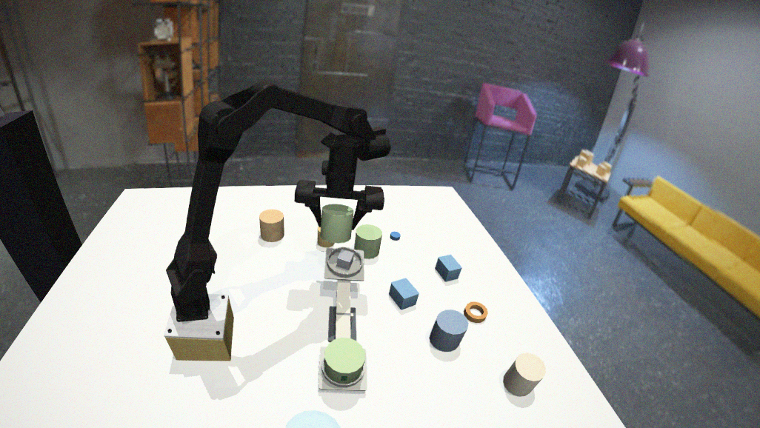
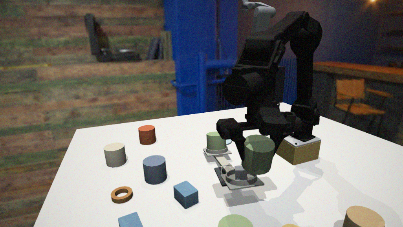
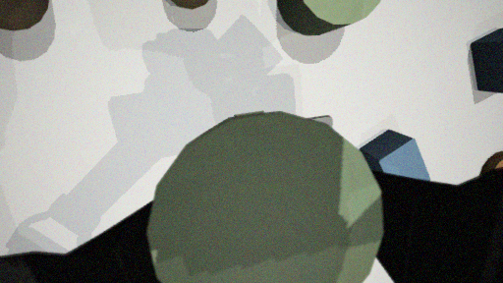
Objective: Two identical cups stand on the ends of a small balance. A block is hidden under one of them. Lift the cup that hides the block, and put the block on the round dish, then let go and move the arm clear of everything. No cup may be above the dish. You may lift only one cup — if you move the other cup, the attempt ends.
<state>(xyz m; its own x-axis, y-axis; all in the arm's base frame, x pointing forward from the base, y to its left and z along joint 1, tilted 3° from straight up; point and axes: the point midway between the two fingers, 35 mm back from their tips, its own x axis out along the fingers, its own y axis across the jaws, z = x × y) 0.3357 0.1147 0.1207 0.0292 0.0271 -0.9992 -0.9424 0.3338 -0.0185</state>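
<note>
The pale blue round dish lies 160 mm behind my gripper tip, 390 mm to the right of it and 140 mm below it. The rest, counted from my gripper tip: blue-grey cylinder: 160 mm ahead, 260 mm to the right, 110 mm below; blue disc: 230 mm ahead, 110 mm to the left, 140 mm below; tan cylinder: 140 mm behind, 210 mm to the left, 110 mm below.
</note>
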